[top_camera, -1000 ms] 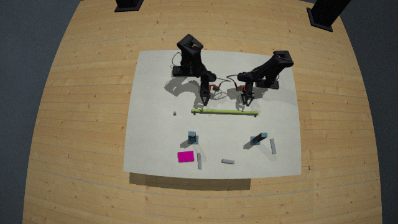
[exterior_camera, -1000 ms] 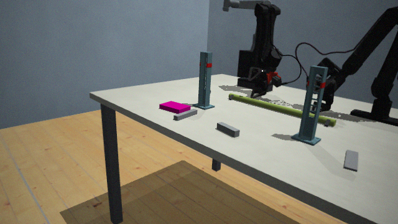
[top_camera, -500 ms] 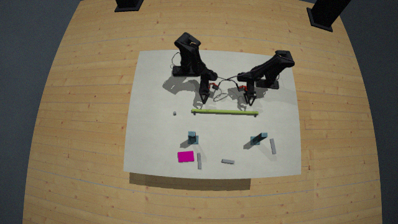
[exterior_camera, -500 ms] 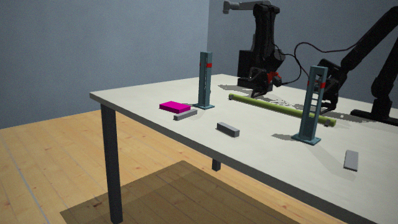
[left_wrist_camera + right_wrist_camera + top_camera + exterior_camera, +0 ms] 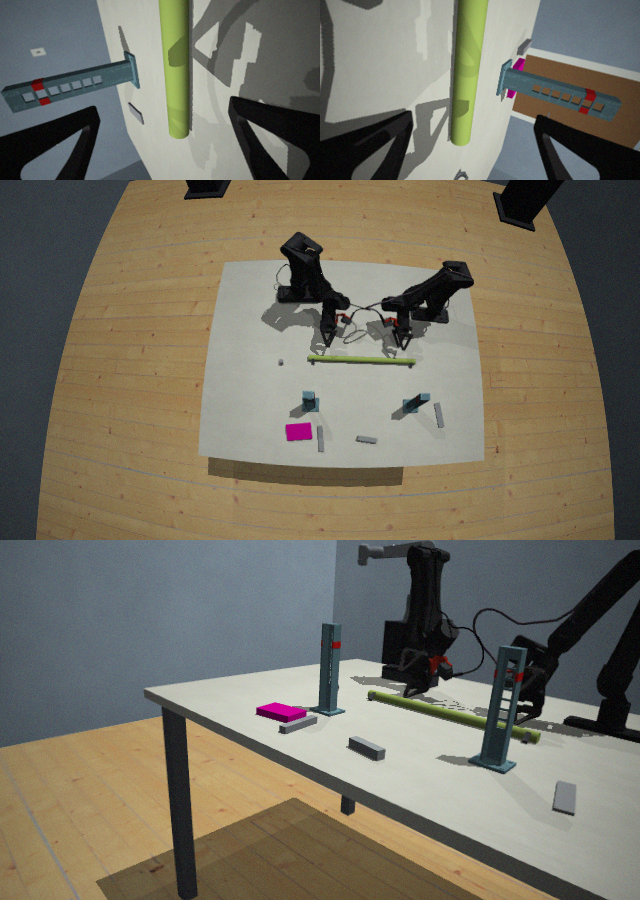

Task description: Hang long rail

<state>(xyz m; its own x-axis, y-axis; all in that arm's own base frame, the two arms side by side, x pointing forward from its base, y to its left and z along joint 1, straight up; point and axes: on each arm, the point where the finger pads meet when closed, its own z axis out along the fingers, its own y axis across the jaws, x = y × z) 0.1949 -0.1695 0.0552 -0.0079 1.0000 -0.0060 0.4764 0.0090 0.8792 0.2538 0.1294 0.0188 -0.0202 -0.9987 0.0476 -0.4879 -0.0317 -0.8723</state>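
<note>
My right hand is 50 mm short of the green rail, 160 mm to the right of it and 40 mm above it. From my right hand the other things lie so: magenta block 380 mm ahead, 70 mm to the right, 40 mm below.
My left hand is 8 cm short of the green rail, 15 cm to the left of it and 5 cm above it. Round my left hand: magenta block 41 cm ahead, 38 cm to the right, 5 cm below.
</note>
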